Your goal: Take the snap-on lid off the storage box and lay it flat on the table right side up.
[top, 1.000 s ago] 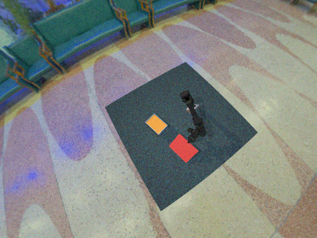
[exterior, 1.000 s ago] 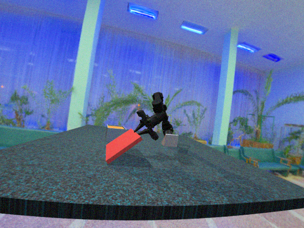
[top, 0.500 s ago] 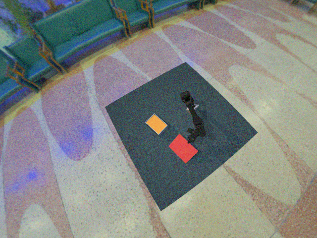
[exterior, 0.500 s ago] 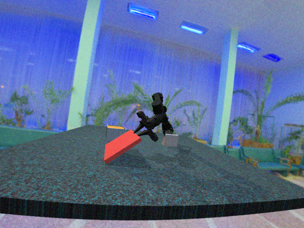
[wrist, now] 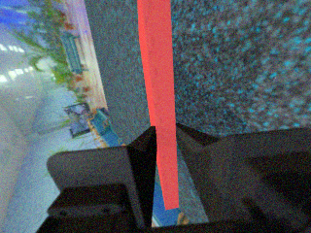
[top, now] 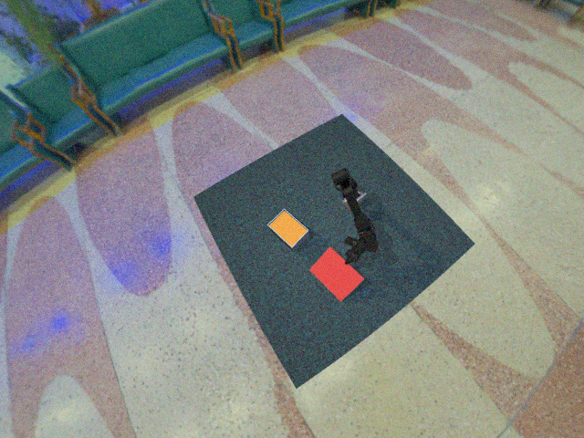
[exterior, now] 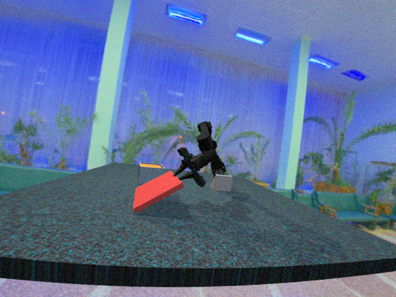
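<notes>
The red lid lies 70 mm ahead of my gripper tip, 40 mm below it and 10 mm to the left of it. Round my gripper tip: grey storage box 350 mm to the right, 110 mm ahead, 50 mm below.
</notes>
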